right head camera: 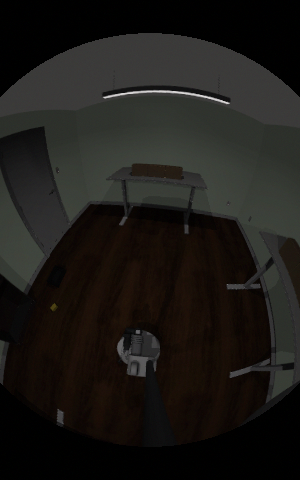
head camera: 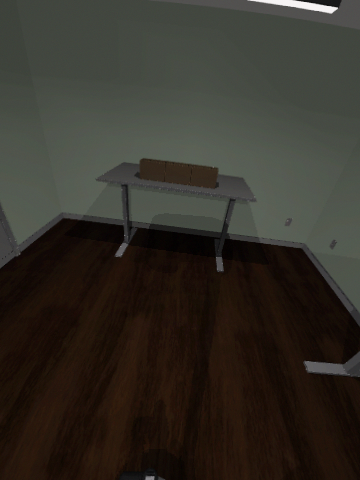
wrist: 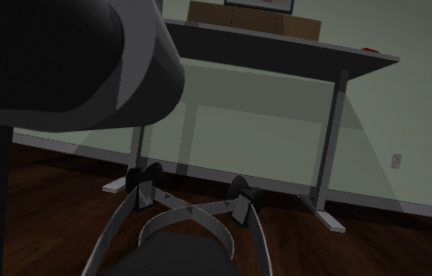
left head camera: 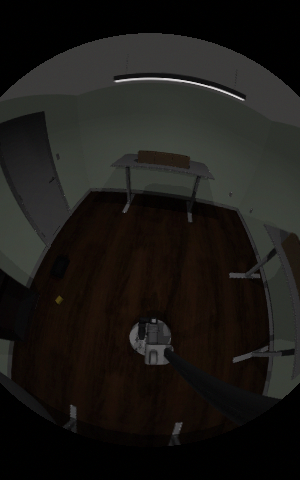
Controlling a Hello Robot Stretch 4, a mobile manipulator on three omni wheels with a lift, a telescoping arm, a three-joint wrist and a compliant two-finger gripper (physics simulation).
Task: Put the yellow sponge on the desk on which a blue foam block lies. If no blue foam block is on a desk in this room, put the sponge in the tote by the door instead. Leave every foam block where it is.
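Observation:
The yellow sponge [left head camera: 59, 300] [right head camera: 54, 307] lies on the floor at the left. The black tote [left head camera: 60, 267] [right head camera: 56, 276] stands on the floor just beyond it, near the door. A grey desk [head camera: 232, 188] [left head camera: 200, 170] [right head camera: 194, 181] stands ahead against the wall, with a row of brown boxes hiding part of its top. In the wrist view a desk [wrist: 260, 55] holds a small red block [wrist: 370, 50] near its right end. A blue foam block does not show. My gripper [wrist: 196, 184] is open and empty, away from the sponge.
The grey door [left head camera: 35, 180] [right head camera: 32, 190] is at the left. A dark shelf unit [left head camera: 22, 315] [right head camera: 20, 320] stands beside the sponge. Another desk [left head camera: 275, 236] [right head camera: 271, 243] with brown boxes stands at the right. Desk feet [left head camera: 73, 412] [right head camera: 60, 417] show at the bottom.

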